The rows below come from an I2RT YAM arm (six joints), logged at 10 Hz.
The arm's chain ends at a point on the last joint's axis. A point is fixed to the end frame.
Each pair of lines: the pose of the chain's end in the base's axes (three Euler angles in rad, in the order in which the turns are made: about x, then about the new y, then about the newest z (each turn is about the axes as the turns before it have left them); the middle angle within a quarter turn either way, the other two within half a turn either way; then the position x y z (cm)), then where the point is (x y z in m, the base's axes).
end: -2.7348 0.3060 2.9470 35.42 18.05 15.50
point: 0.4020 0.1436 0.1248
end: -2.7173 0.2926 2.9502 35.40 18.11 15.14
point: 0.4015 0.1449 0.1198
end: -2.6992 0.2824 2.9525 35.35 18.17 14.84
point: 0.4008 0.1463 0.1157
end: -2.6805 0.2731 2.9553 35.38 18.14 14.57
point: 0.4008 0.1467 0.1118
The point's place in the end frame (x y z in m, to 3 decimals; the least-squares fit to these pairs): -0.032 -0.053 0.027
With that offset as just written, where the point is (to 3 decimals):
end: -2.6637 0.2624 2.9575 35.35 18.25 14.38
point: 0.400 0.149 0.109
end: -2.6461 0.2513 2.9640 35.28 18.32 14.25
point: 0.399 0.150 0.106
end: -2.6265 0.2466 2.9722 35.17 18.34 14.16
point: 0.398 0.151 0.104
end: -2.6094 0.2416 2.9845 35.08 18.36 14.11
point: 0.396 0.151 0.103
